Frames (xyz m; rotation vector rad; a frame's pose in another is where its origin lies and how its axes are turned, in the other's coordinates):
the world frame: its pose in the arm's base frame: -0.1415 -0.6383 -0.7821 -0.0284 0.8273 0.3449
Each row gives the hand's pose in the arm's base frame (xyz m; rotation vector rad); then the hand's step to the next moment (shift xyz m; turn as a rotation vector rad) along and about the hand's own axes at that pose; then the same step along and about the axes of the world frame.
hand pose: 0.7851 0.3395 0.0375 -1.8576 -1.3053 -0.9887
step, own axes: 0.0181 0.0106 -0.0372 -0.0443 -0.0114 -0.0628
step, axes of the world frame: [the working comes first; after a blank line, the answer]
step, axes of the arm's base frame: 0.0063 -0.0260 0.0333 -0.0337 -0.0698 -0.0056

-0.0278 -0.0228 0.0230 -0.0372 -0.0560 -0.0390
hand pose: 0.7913 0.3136 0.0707 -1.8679 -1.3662 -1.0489
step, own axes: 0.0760 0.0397 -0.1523 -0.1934 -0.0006 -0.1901
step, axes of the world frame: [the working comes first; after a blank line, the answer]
step, axes of the arm's base frame: 0.0121 -0.0997 0.1430 -0.0793 -0.2502 -0.0682

-0.1251 -0.0824 0.0901 -0.0725 -0.2189 -0.1427
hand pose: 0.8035 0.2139 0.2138 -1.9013 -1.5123 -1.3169
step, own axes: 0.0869 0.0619 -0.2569 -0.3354 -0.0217 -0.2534
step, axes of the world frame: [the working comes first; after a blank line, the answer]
step, axes of the arm's base frame: -0.0561 -0.1685 0.2141 -0.1233 -0.3689 -0.1609

-0.2391 -0.1183 0.0787 -0.0671 -0.3273 -0.2560
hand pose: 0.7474 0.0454 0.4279 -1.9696 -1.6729 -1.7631
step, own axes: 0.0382 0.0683 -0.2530 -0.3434 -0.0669 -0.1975
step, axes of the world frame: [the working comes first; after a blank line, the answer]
step, axes of the arm's base frame: -0.1392 -0.1584 0.1602 -0.1132 -0.3207 -0.2139

-0.2490 -0.0888 -0.0158 -0.0084 -0.2907 -0.2771
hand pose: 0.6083 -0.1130 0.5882 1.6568 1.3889 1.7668
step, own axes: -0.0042 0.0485 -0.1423 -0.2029 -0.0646 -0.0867
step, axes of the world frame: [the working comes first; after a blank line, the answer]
step, axes of the arm's base frame: -0.1095 -0.0836 0.0603 -0.0488 -0.1658 -0.1517

-0.1363 -0.0382 -0.0507 0.0315 -0.1577 -0.1643
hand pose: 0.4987 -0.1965 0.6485 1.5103 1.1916 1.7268
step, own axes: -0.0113 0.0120 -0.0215 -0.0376 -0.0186 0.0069
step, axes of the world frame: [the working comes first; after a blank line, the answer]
step, axes of the arm's base frame: -0.0165 -0.0207 0.0056 0.0122 -0.0217 -0.0345

-0.0204 -0.0138 -0.0113 0.0263 -0.0280 -0.0182
